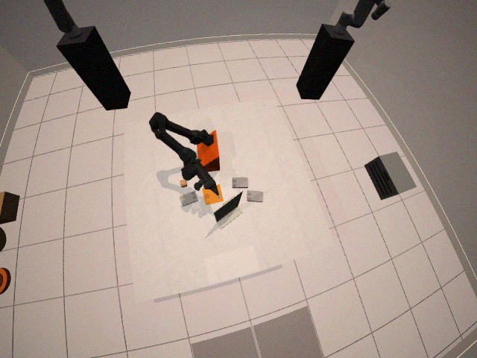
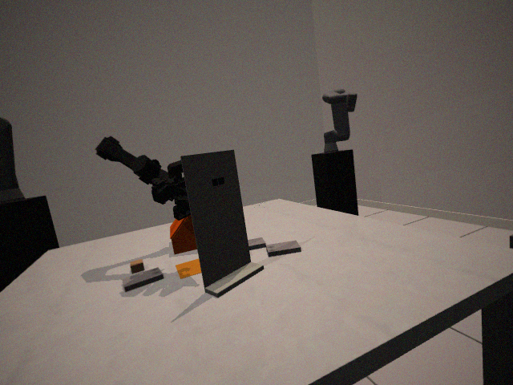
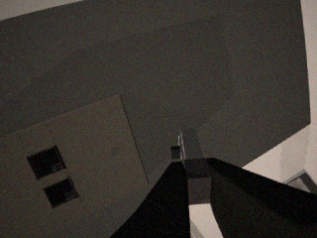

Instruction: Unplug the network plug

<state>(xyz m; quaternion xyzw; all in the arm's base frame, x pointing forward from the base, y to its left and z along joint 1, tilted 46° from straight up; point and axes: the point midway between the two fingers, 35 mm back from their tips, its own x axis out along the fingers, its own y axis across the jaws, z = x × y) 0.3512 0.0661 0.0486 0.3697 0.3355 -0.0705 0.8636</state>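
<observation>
Right now the orange marked square is 7 cm behind my gripper tip, 4 cm to the right of it and 21 cm below it. The rest, counted from my gripper tip: upright grey panel: 8 cm ahead, 5 cm to the left, 5 cm below; then grey network plug: 1 cm ahead; then small brown cube: 16 cm behind, 23 cm to the right, 20 cm below.
</observation>
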